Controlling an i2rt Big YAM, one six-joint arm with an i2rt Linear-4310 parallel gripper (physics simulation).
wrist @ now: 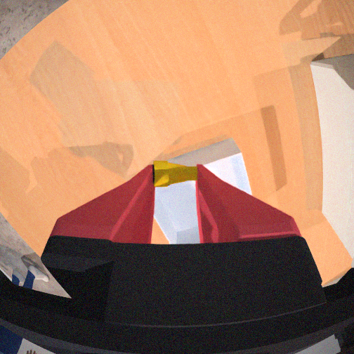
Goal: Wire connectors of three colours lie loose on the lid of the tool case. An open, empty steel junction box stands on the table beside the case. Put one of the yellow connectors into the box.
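My gripper (174,173) is shut on a yellow connector (172,173), which lies crosswise between the two red fingertips. The steel junction box (225,160) shows behind and below the fingertips, pale inside with a grey far wall. The fingers and the held connector cover part of it, so its full opening is hidden. The connector appears above the box, over its far side; the height between them is hard to tell from this view.
The wooden table (125,100) stretches around the box, with shadows of the arm on it. A large pale case (337,150) stands at the right edge of the view. The table's curved edge shows at the upper left, with grey floor (25,22) beyond.
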